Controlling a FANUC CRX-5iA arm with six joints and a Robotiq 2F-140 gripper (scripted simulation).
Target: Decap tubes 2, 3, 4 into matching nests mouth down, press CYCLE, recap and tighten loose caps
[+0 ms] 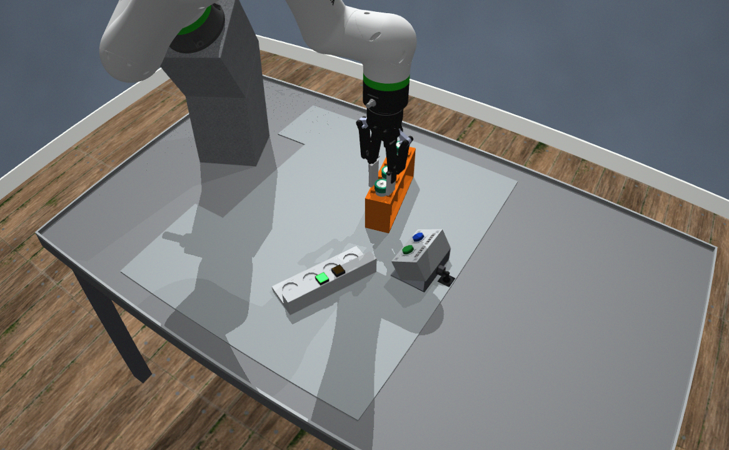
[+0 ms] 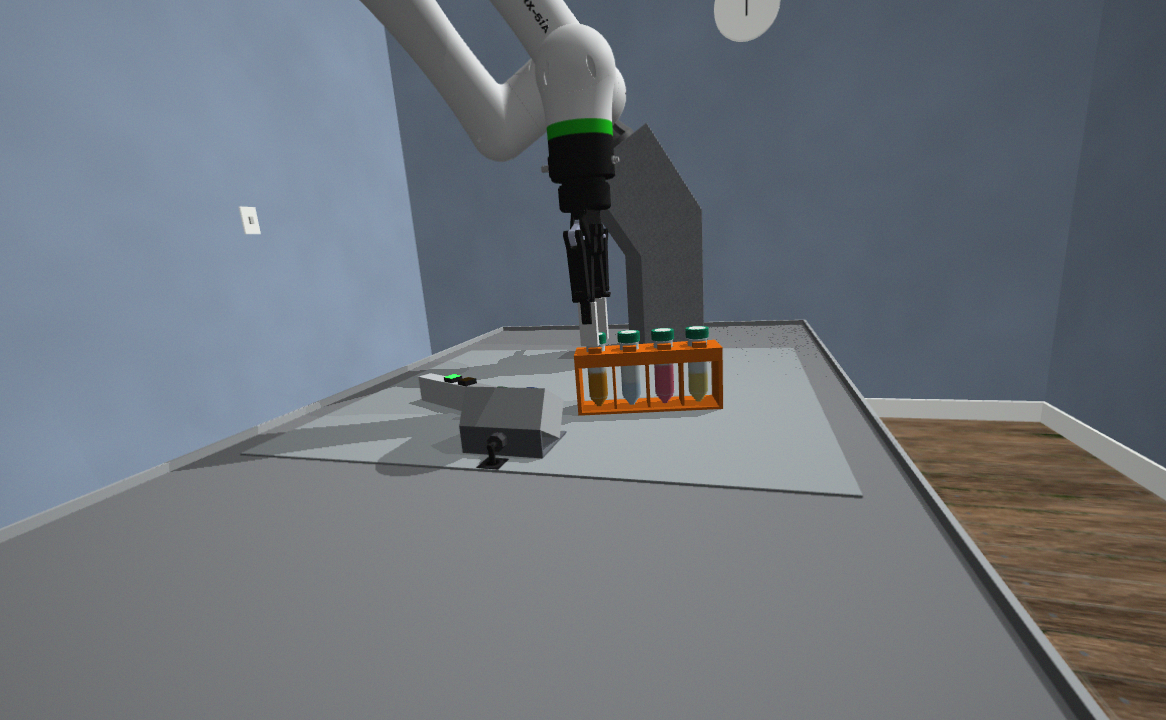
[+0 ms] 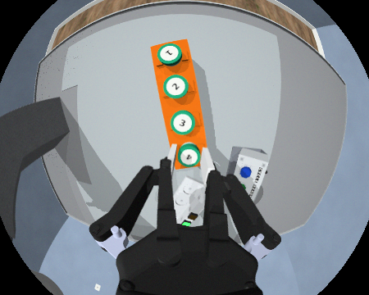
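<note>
My hand is 100 mm short of the green key, 120 mm to the left of it and 70 mm above it. From my hand the other things lie so: grey key box (130 mm ahead, 110 mm to the right, 90 mm below); then tube (90 mm below); then blue key (110 mm ahead, 80 mm to the right, 70 mm below).
</note>
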